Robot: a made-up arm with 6 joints.
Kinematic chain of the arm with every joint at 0, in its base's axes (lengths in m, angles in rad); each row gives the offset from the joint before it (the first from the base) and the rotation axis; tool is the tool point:
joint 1: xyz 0 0 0.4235 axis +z
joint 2: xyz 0 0 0 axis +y
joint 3: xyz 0 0 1.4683 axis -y
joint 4: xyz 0 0 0 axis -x
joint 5: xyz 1.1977 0 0 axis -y
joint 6: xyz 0 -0.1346 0 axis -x
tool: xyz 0 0 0
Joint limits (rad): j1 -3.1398..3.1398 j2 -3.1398..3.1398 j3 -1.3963..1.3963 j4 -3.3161..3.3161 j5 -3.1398..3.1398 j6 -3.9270..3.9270
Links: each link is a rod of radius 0.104 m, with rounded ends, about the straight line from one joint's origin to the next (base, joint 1, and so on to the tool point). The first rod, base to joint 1, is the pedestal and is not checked.
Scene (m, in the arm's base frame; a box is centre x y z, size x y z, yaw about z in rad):
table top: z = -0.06
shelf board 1: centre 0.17 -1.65 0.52 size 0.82 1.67 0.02 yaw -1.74
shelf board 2: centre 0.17 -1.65 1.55 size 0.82 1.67 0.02 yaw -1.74
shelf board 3: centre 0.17 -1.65 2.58 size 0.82 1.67 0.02 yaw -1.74
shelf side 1: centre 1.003 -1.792 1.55 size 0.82 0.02 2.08 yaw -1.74
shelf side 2: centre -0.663 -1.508 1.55 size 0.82 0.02 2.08 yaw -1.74
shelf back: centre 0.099 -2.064 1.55 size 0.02 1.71 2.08 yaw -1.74
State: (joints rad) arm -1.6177 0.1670 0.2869 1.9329 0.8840 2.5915
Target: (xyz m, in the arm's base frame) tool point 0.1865 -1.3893 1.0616
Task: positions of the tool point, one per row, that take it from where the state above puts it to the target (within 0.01 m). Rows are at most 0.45 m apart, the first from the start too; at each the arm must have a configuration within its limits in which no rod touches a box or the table.
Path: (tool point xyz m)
1: 0.0489 -1.1064 2.1722
2: 0.0879 -0.7940 2.1396
3: 0.1563 -0.9642 1.7690
4: 0.2237 -0.9987 1.3953
5: 0.2684 -0.9100 1.0616
6: 0.2432 -1.1530 1.0742
7: 0.1865 -1.3893 1.0616

